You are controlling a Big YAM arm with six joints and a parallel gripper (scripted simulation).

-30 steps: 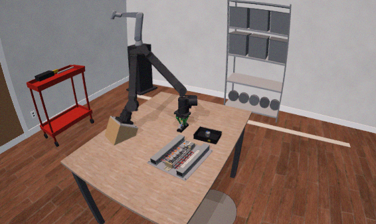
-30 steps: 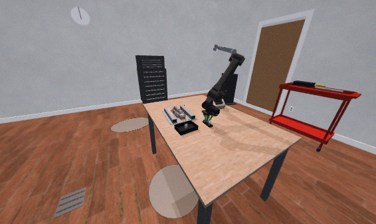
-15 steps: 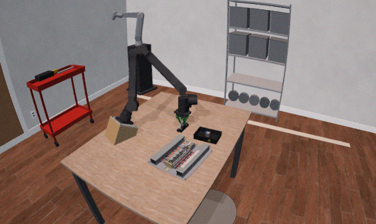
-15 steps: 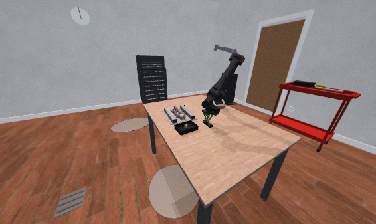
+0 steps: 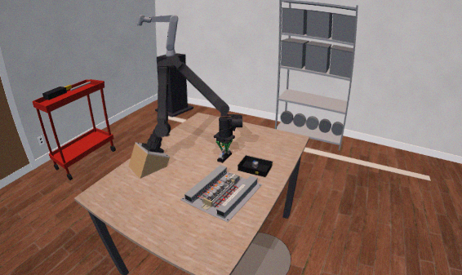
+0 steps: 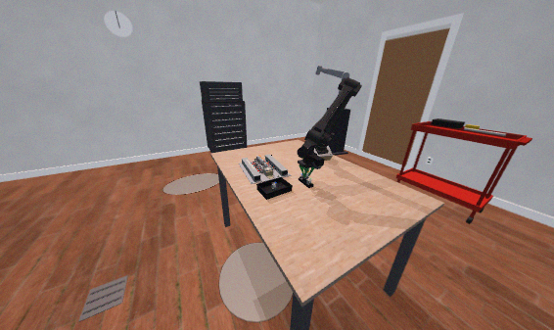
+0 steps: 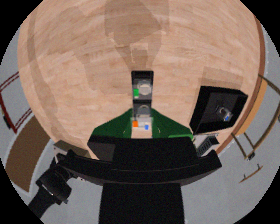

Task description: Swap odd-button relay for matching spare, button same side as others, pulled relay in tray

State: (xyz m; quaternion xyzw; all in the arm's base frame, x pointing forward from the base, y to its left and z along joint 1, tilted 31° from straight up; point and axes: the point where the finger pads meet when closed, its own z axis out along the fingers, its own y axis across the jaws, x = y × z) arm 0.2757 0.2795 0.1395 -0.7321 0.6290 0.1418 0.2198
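The small black stand lies 4 cm below my hand. Round my hand: black tray (20 cm ahead, 2 cm to the left, 4 cm below).
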